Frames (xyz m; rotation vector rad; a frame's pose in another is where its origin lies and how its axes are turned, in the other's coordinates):
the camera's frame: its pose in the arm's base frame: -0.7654 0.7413 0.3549 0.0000 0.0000 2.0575
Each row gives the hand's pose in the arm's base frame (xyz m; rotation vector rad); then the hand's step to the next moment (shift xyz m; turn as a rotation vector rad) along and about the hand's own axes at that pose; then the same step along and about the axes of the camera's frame.
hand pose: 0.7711 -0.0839 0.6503 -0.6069 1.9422 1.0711
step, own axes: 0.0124 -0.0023 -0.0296 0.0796 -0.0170 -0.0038
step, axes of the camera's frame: -0.0153 0.0282 -0.0024 0.0031 0.0359 -0.0731
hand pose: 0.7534 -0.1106 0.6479 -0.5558 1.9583 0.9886
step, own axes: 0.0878 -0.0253 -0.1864 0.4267 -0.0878 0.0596
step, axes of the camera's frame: -0.0905 0.1853 -0.0241 0.0583 0.1285 -0.4164
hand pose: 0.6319 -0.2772 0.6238 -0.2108 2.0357 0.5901
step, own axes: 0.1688 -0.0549 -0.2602 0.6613 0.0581 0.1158
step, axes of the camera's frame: -0.0167 0.3099 -0.0540 0.2754 0.1642 -0.5927
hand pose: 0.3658 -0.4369 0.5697 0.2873 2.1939 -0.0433
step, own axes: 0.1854 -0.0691 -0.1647 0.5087 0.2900 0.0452
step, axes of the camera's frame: 0.1090 0.2268 -0.0544 0.4187 -0.0054 -0.4118
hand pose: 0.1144 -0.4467 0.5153 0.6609 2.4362 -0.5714
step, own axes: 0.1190 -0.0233 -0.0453 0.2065 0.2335 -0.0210
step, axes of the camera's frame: 0.0941 0.0833 -0.0310 0.2456 -0.0983 -0.1662
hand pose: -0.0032 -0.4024 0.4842 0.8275 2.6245 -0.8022
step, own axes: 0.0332 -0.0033 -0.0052 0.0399 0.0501 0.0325
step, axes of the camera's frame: 0.0272 0.0184 -0.0079 0.0287 -0.0162 -0.0638
